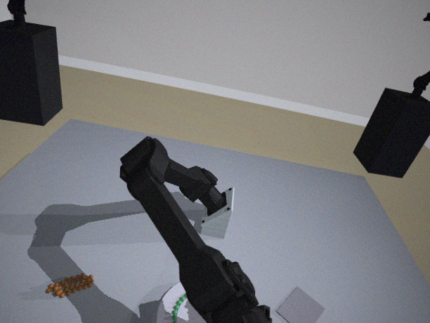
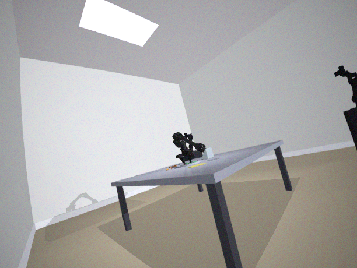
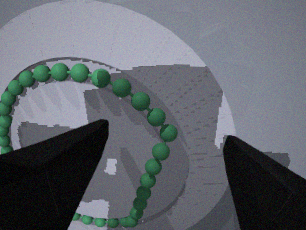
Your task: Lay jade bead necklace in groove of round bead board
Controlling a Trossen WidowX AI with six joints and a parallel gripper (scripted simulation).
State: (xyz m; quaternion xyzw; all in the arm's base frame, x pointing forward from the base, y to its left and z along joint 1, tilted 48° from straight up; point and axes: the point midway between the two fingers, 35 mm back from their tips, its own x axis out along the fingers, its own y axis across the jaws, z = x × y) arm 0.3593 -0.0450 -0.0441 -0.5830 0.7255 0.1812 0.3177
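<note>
My gripper tip is 60 mm past the round bead board, 20 mm to the left of it and 10 mm above it. Round my gripper tip: yellow strip 200 mm to the left, 140 mm ahead, 10 mm below; then flat grey square 210 mm to the left, 110 mm behind, 10 mm below.
</note>
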